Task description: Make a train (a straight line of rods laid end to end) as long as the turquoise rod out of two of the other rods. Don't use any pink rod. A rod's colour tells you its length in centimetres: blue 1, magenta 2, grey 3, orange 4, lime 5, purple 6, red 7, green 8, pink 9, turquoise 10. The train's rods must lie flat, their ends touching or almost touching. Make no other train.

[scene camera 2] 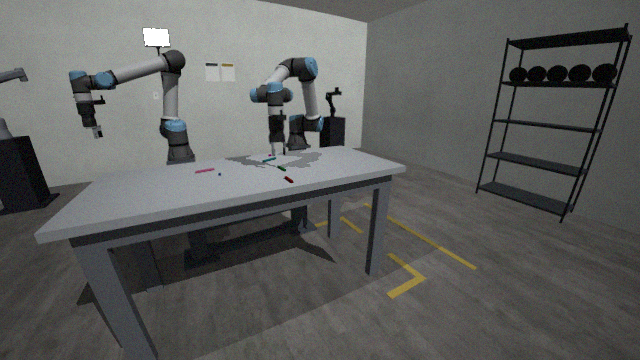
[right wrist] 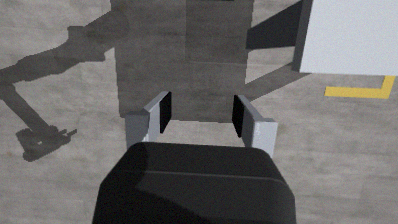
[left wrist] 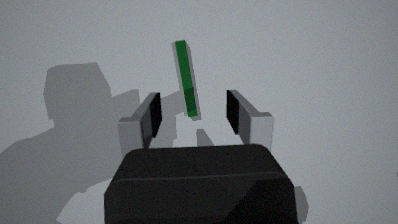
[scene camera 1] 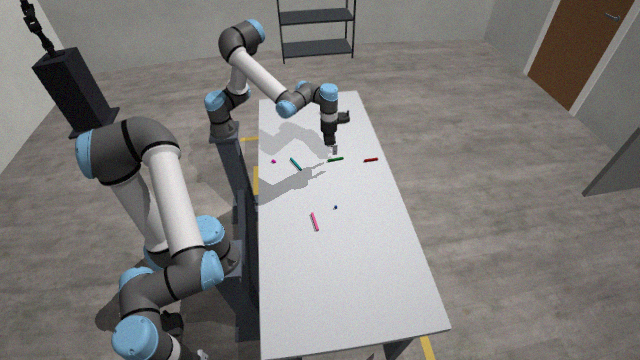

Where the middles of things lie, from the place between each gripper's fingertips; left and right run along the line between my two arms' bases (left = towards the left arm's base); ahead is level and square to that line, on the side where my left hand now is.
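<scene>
My left hand is 8 cm above the green rod [left wrist: 181, 49] and 1 cm short of it.
My right hand, I see, is 180 mm above the green rod, 850 mm to the right of it and 590 mm short of it.
</scene>
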